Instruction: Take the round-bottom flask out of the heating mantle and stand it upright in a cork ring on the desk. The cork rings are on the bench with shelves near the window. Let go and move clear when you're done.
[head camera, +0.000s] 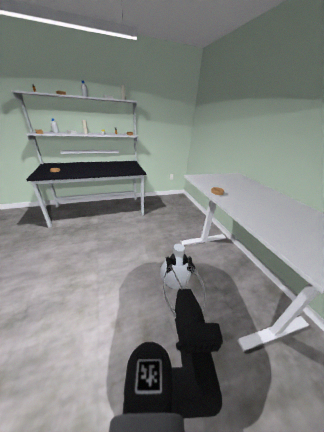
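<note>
The round-bottom flask (176, 275) is held upright above the floor, its neck pointing up. My gripper (180, 261) is shut on the flask near the base of its neck, one fingertip on each side. A cork ring (217, 191) lies flat on the white desk (270, 215) at the right, near its far end and left edge. Another cork ring (55, 170) lies on the black-topped bench (100, 171) with shelves at the back left. The heating mantle does not show in this view.
The upper shelf (102, 98) and lower shelf (102, 135) over the bench hold bottles and small items. The desk's white legs and feet (265, 338) reach onto the floor at the right. Grey floor (70, 280) lies left of the arm.
</note>
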